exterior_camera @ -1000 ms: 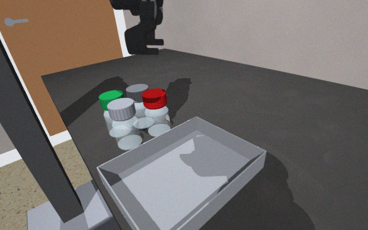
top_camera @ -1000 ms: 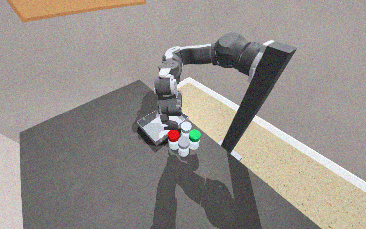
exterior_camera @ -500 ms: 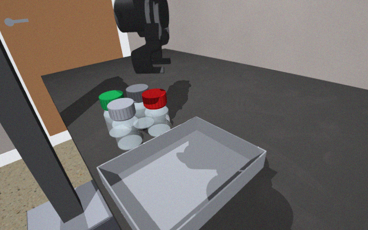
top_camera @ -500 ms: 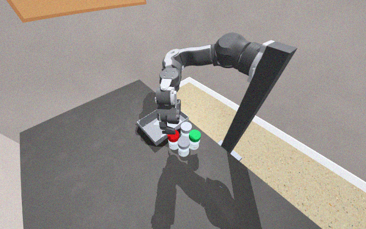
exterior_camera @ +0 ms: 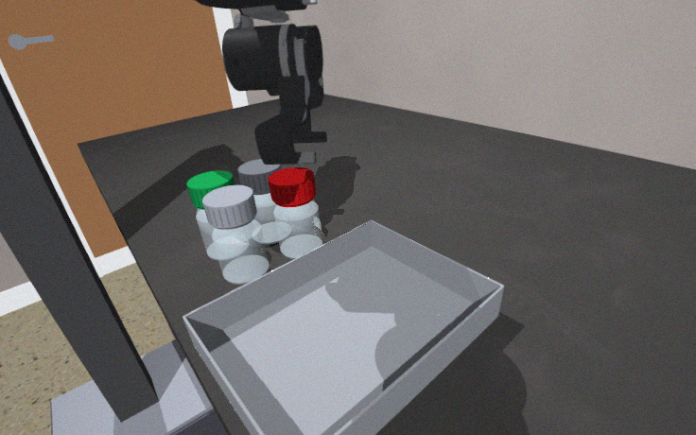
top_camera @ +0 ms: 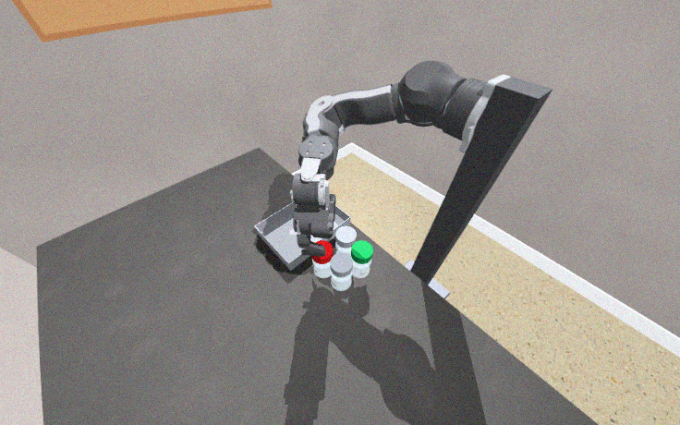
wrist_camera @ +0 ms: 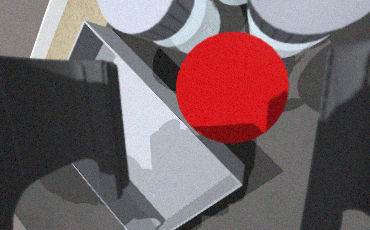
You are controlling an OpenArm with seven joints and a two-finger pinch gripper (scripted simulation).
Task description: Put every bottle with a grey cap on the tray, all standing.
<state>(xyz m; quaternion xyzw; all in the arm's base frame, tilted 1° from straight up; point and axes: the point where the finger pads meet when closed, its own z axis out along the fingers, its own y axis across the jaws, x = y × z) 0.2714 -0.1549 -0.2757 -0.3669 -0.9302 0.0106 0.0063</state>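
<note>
My gripper is now 90 mm above the red-capped bottle, 10 mm to the right of it and 10 mm past it. Round my hand: grey tray (140 mm to the right, 120 mm below, 50 mm behind); green-capped bottle (90 mm below, 80 mm to the left, 80 mm behind).
</note>
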